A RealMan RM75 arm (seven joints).
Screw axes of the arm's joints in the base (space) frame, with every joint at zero. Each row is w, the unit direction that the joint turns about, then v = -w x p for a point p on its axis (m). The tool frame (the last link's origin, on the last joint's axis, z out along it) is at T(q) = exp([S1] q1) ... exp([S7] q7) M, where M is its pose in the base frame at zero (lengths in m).
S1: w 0 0 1 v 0 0 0
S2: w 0 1 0 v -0.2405 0 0
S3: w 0 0 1 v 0 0 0
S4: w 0 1 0 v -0.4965 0 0
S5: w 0 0 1 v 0 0 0
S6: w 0 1 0 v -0.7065 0 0
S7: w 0 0 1 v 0 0 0
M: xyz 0 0 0.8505 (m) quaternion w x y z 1 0 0 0
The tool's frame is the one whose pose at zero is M.
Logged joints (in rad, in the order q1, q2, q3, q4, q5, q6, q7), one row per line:
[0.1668, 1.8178, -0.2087, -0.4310, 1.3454, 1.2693, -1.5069]
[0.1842, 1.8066, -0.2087, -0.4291, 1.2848, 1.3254, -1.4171]
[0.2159, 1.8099, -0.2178, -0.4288, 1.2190, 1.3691, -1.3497]
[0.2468, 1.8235, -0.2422, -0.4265, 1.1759, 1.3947, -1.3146]
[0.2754, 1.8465, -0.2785, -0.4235, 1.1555, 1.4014, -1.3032]
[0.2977, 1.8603, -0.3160, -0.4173, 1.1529, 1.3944, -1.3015]
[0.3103, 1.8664, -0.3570, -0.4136, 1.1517, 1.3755, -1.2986]
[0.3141, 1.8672, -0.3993, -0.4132, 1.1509, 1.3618, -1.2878]
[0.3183, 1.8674, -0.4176, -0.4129, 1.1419, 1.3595, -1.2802]
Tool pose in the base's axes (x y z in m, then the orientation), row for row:
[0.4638, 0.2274, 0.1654, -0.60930, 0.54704, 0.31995, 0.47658]
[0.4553, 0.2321, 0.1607, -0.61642, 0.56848, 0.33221, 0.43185]
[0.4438, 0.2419, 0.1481, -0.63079, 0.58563, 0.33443, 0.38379]
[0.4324, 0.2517, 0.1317, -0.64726, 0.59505, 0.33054, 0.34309]
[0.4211, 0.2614, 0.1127, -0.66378, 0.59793, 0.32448, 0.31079]
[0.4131, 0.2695, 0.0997, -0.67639, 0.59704, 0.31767, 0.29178]
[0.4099, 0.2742, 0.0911, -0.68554, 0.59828, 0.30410, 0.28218]
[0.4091, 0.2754, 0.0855, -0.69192, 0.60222, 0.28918, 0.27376]
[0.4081, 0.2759, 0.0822, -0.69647, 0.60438, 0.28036, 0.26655]
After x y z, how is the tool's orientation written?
As a quaternion, x y z w.
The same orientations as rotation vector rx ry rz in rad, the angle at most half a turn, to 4 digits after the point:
[-1.4888, 1.3366, 0.7818]
[-1.5367, 1.4172, 0.8282]
[-1.6079, 1.4928, 0.8525]
[-1.6822, 1.5465, 0.8591]
[-1.7526, 1.5787, 0.8567]
[-1.8028, 1.5913, 0.8467]
[-1.8361, 1.6024, 0.8145]
[-1.8611, 1.6198, 0.7778]
[-1.8802, 1.6316, 0.7569]

